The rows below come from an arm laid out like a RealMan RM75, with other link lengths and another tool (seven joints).
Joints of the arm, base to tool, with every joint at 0 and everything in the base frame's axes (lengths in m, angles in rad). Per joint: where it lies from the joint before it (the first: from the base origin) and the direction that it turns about. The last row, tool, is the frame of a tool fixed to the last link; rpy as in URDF.
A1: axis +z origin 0 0 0.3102
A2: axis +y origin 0 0 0
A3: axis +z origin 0 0 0.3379
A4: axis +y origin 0 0 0
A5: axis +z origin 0 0 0.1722
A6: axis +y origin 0 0 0
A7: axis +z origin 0 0 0.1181
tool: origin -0.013 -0.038 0.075 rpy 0 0.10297 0.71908
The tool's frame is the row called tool.
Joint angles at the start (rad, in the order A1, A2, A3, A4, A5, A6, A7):
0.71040 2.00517 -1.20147 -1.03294 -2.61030 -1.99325 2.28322
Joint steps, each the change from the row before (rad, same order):
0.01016 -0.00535 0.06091 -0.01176 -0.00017 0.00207 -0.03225
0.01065 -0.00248 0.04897 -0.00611 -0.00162 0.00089 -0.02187
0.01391 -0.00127 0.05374 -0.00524 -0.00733 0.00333 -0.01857
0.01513 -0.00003 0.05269 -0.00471 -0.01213 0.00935 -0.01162
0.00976 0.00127 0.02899 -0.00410 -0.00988 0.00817 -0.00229
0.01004 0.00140 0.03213 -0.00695 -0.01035 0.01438 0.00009
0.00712 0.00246 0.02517 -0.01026 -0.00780 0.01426 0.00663
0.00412 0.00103 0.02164 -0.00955 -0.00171 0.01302 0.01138
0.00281 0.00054 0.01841 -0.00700 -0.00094 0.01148 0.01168
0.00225 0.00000 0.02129 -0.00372 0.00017 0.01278 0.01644
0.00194 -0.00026 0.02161 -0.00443 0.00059 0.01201 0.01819
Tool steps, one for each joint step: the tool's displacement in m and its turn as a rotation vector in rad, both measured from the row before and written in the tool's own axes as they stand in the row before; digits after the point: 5 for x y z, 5 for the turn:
-0.00699 0.00159 -0.01208 -0.02853 -0.05171 -0.01786
-0.00594 0.00212 -0.00898 -0.02275 -0.03857 -0.01114
-0.00720 0.00216 -0.00962 -0.02063 -0.04279 -0.00591
-0.00825 0.00163 -0.00936 -0.01583 -0.04629 0.00197
-0.00547 0.00103 -0.00523 -0.00566 -0.02854 0.00460
-0.00698 0.00074 -0.00630 -0.00523 -0.03838 0.00768
-0.00612 0.00067 -0.00519 -0.00377 -0.03581 0.01113
-0.00505 0.00022 -0.00462 -0.00759 -0.03298 0.01528
-0.00405 -0.00019 -0.00371 -0.00758 -0.02748 0.01621
-0.00385 -0.00081 -0.00347 -0.01189 -0.02776 0.02420
-0.00373 -0.00091 -0.00362 -0.01275 -0.02771 0.02619

